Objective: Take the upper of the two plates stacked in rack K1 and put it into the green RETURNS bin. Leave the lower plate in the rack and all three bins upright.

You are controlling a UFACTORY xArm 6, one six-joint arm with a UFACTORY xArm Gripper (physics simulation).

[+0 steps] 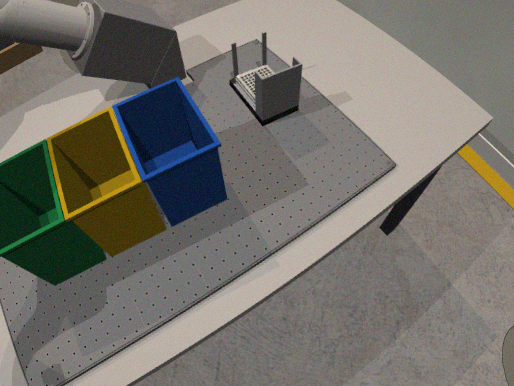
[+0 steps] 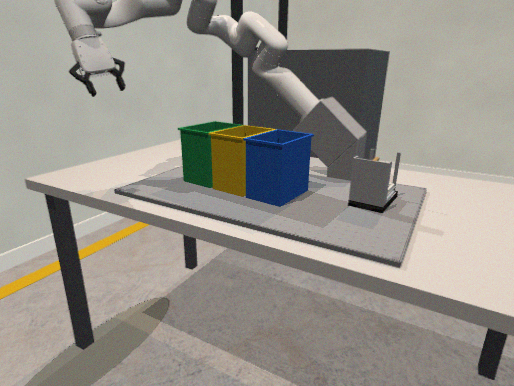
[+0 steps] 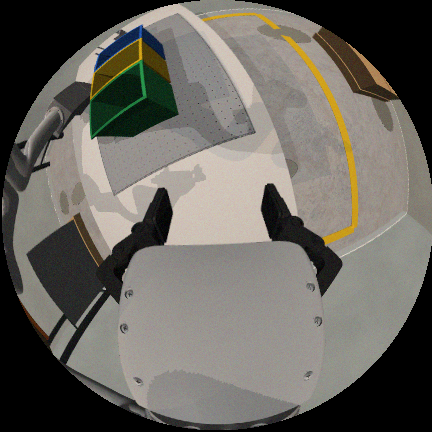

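Rack K1 is a grey holder with a tall side panel, thin posts and a black base. A pale gridded upper plate lies flat in it; the lower plate beneath is mostly hidden. The green bin stands upright at one end of the bin row, beside the yellow bin. The blue bin stands upright nearest the rack. My gripper is open and empty, high above the table on the green bin's side, far from the rack.
The bins and rack stand on a grey perforated board on the pale table. A second white arm with a large grey block reaches in behind the blue bin and near the rack.
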